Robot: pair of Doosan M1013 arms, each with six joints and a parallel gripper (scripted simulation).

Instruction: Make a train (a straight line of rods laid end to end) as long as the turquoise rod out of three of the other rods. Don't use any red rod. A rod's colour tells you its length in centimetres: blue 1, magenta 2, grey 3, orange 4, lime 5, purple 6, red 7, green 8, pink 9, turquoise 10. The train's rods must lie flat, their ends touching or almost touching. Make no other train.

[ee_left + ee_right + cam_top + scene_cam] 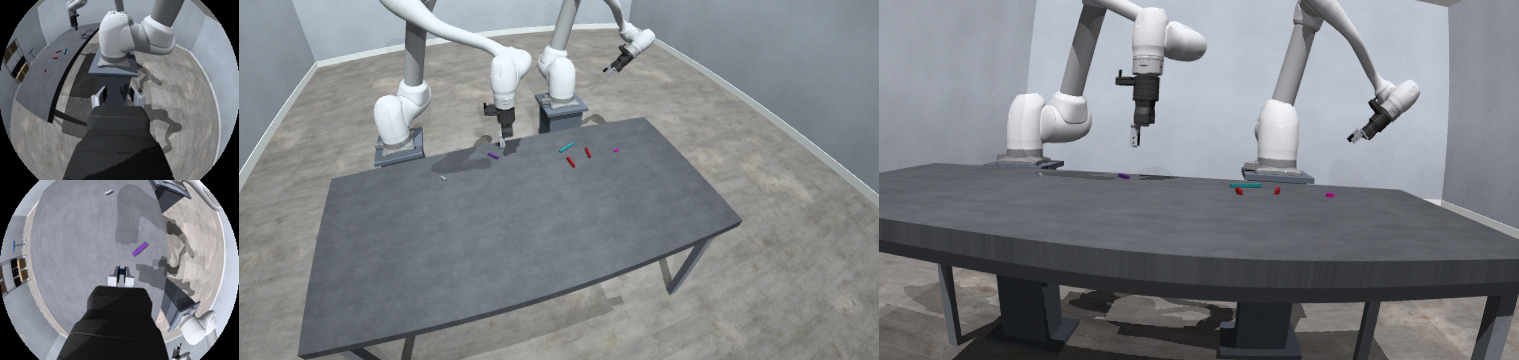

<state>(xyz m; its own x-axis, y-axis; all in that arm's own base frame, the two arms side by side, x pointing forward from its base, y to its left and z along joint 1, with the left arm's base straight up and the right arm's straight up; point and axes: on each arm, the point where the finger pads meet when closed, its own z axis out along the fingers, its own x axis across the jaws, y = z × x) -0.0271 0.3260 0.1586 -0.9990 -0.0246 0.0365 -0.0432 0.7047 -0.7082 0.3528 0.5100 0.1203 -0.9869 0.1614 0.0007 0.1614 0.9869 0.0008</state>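
My right hand is 120 mm above the purple rod, 70 mm past it and 30 mm to the left of it. The rest, counted from my right hand: blue rod (20 mm below); then grey rod (290 mm to the right, 120 mm below, 20 mm behind); then turquoise rod (320 mm to the left, 120 mm below, 30 mm ahead).
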